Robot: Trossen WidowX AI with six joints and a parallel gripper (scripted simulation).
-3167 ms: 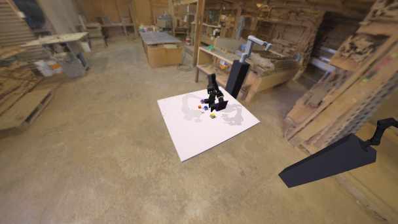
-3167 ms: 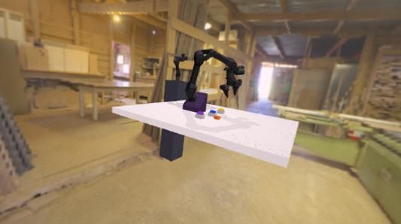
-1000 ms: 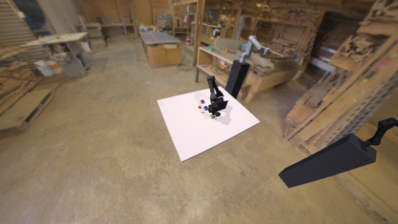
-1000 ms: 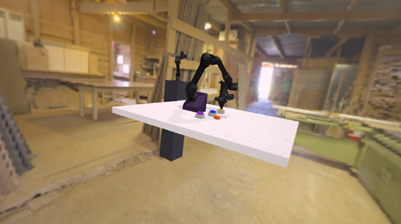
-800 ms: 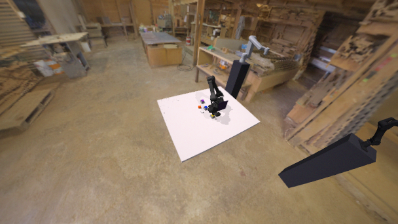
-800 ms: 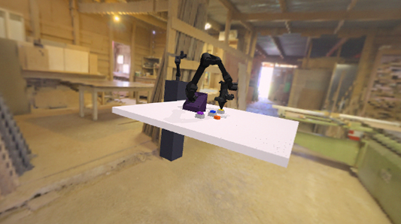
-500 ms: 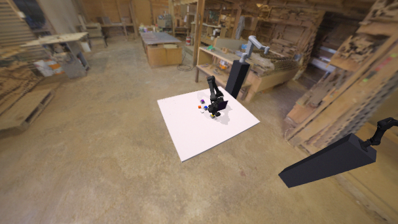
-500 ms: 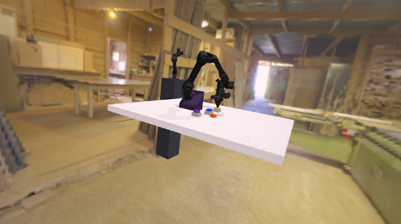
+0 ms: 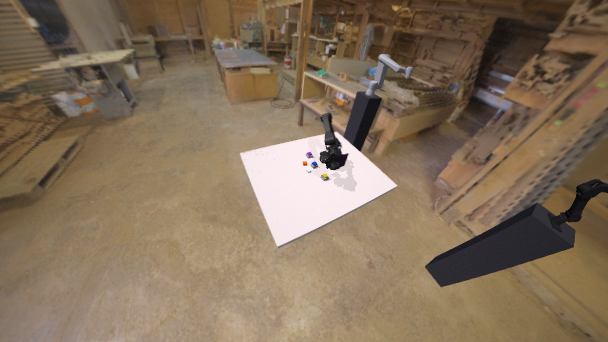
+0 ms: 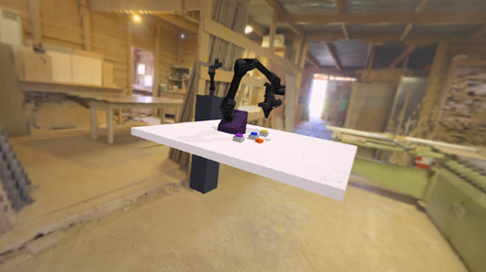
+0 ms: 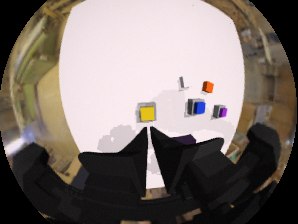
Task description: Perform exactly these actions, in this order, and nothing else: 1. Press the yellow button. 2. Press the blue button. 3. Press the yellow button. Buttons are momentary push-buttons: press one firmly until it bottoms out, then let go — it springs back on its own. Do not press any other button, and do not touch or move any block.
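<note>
Right now my gripper tip is 10 mm short of the blue button, 160 mm to the left of it and 80 mm above it. From my gripper tip the other things lie so: small grey block 90 mm ahead, 120 mm to the right, 110 mm below; orange block 80 mm ahead, 210 mm to the right, 110 mm below; yellow button 80 mm below.
</note>
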